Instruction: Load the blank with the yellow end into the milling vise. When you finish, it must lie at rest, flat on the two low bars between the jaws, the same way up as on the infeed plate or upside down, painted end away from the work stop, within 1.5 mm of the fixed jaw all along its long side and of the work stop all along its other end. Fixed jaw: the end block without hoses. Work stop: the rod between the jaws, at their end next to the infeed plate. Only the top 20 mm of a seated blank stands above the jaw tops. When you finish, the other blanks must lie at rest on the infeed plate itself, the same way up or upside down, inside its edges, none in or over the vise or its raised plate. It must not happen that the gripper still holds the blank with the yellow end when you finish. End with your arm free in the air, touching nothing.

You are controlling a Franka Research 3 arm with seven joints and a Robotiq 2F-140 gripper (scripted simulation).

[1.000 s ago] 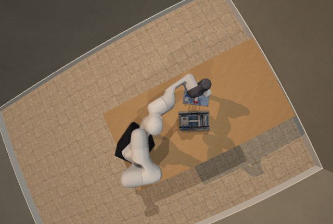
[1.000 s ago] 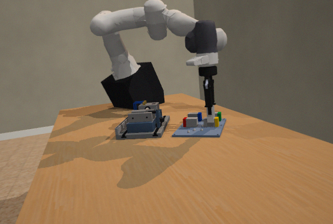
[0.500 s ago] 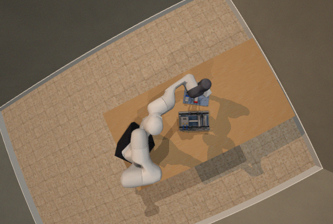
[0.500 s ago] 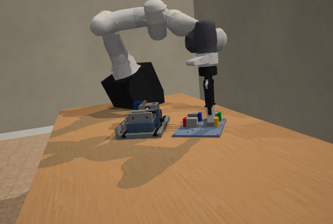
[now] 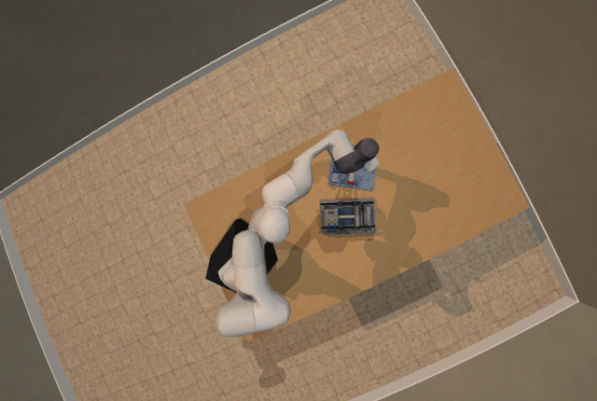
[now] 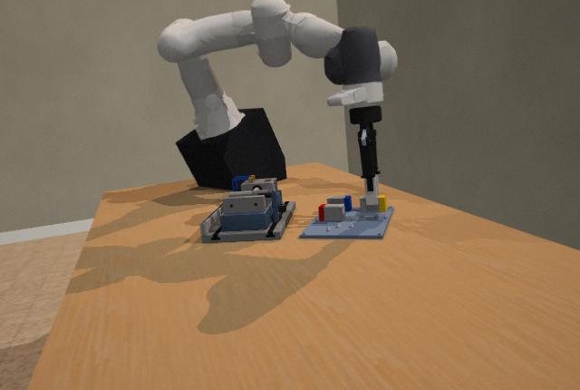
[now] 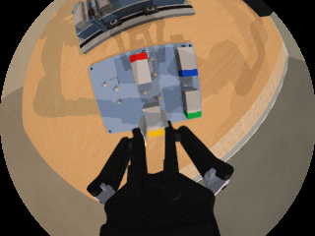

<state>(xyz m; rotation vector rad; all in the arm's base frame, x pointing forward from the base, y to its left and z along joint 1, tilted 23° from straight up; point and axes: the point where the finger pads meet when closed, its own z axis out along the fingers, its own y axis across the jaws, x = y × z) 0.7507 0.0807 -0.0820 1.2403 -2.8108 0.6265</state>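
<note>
Right now my hand is 4 cm past the infeed plate, 5 cm to the left of it and 8 cm above it. The rest, counted from my hand: red-ended blank 7 cm behind, 8 cm to the right, 6 cm below; then yellow-ended blank 4 cm below; then green-ended blank 7 cm behind, 5 cm to the left, 6 cm below.
</note>
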